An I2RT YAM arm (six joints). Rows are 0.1 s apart.
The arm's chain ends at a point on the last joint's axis. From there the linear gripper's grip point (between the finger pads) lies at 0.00 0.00 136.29 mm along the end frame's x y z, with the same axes.
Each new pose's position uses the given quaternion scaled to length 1; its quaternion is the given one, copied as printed.
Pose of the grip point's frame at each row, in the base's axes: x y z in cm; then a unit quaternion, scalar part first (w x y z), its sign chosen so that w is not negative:
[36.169 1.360 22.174 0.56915 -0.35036 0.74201 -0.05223]
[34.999 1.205 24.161 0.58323 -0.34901 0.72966 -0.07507]
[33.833 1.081 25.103 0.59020 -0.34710 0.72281 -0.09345]
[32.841 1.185 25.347 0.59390 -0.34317 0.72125 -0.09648]
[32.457 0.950 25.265 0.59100 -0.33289 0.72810 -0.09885]
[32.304 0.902 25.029 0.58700 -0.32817 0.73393 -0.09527]
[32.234 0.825 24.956 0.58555 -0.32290 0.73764 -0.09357]
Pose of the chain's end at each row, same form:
[24.159 -3.019 26.899 0.56915 -0.35036 0.74201 -0.05223]
[22.685 -2.850 28.364 0.58323 -0.34901 0.72966 -0.07507]
[21.321 -2.662 28.999 0.59020 -0.34710 0.72281 -0.09345]
[20.262 -2.474 29.108 0.59390 -0.34317 0.72125 -0.09648]
[19.831 -2.451 29.107 0.59100 -0.33289 0.72810 -0.09885]
[19.709 -2.443 29.018 0.58700 -0.32817 0.73393 -0.09527]
[19.637 -2.447 29.000 0.58555 -0.32290 0.73764 -0.09357]

